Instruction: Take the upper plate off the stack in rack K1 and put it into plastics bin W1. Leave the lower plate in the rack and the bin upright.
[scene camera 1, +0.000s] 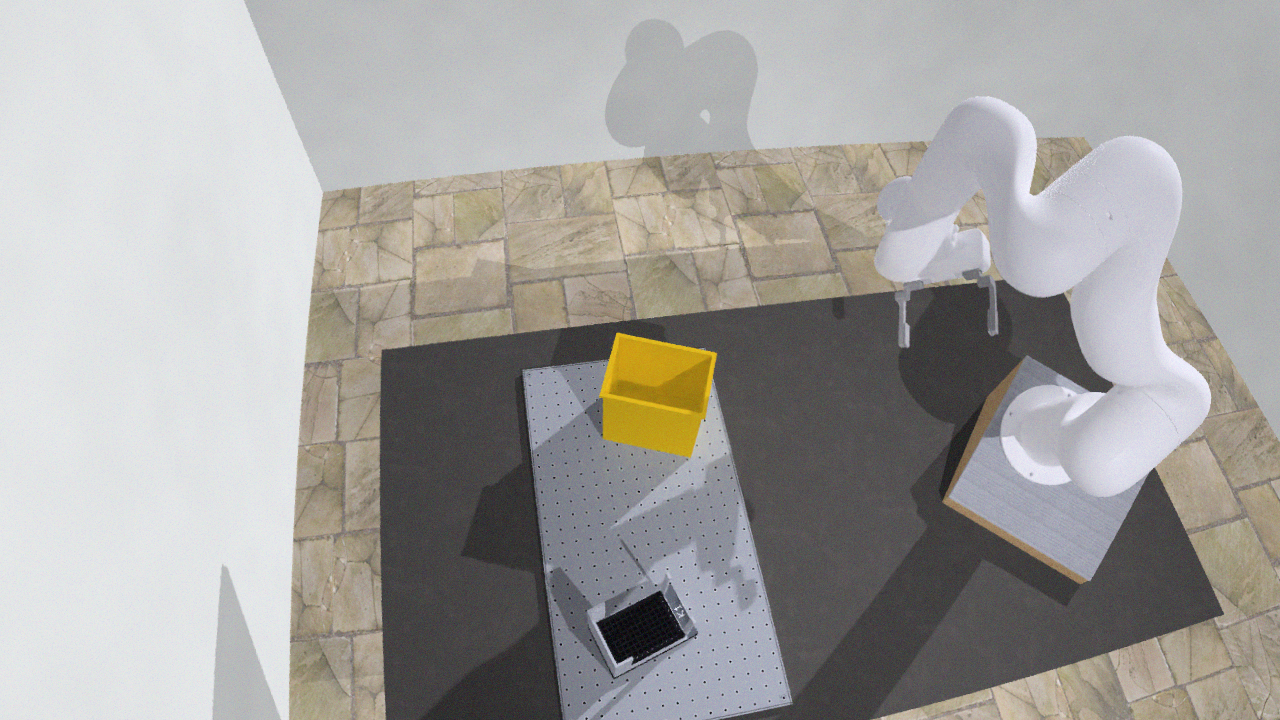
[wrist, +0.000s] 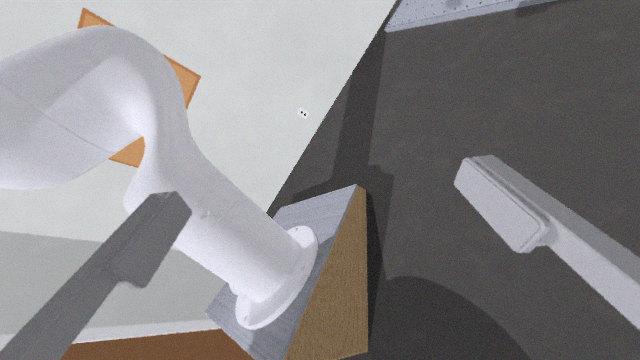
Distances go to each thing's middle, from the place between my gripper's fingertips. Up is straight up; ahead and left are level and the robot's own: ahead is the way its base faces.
Labels:
Right now the yellow plastics bin W1 (scene camera 1: 655, 394) is 500 mm ahead of my hand, 170 mm below it and 50 mm to the right of it.

